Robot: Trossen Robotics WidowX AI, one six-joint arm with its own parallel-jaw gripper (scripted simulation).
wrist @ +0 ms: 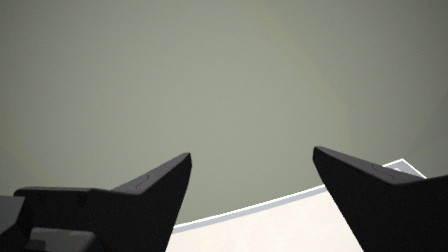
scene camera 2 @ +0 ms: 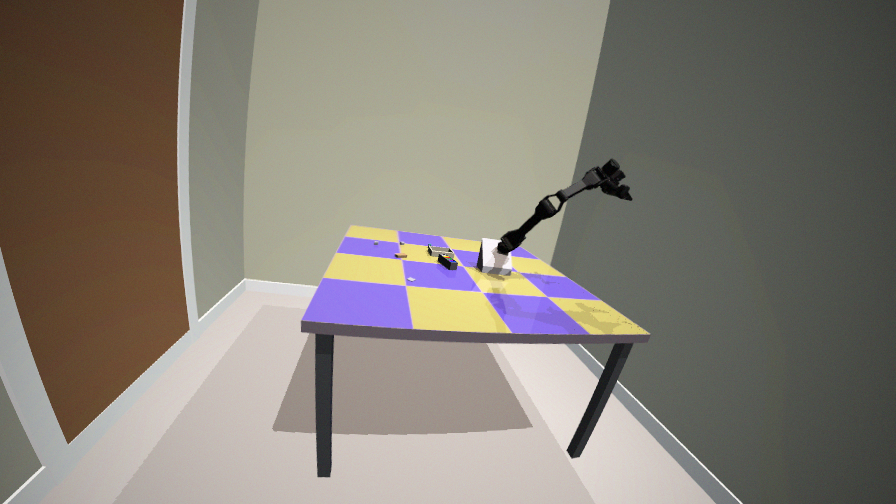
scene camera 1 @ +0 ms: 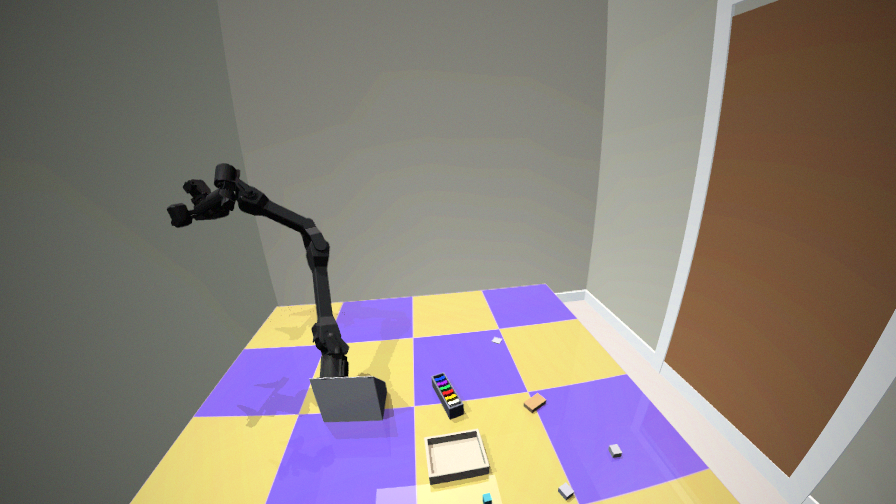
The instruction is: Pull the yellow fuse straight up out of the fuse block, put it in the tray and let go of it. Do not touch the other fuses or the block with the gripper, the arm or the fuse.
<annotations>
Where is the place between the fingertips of my gripper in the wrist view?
251, 156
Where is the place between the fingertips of my gripper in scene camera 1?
183, 221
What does my gripper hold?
Nothing.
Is my gripper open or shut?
Open.
</annotations>
